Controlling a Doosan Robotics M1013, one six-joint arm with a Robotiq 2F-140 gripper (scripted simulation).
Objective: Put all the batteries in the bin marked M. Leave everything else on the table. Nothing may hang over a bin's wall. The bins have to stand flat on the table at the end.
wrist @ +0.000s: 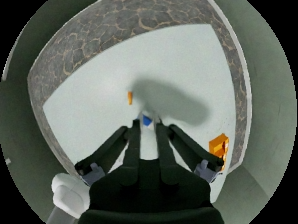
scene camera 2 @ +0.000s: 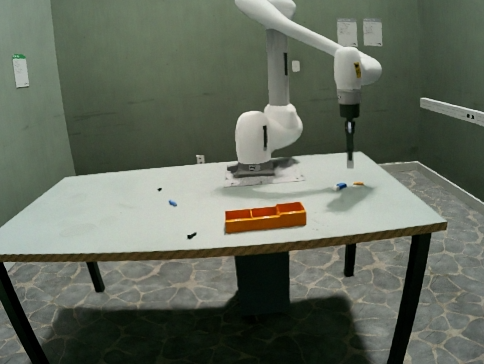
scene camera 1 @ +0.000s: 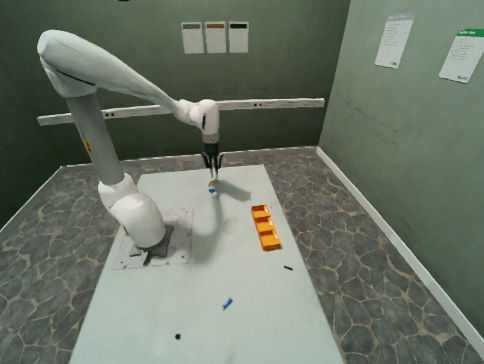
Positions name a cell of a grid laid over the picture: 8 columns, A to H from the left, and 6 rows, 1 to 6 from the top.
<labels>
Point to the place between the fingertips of my gripper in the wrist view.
At D4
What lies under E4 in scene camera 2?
An orange bin.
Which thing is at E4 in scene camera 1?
An orange bin.
</labels>
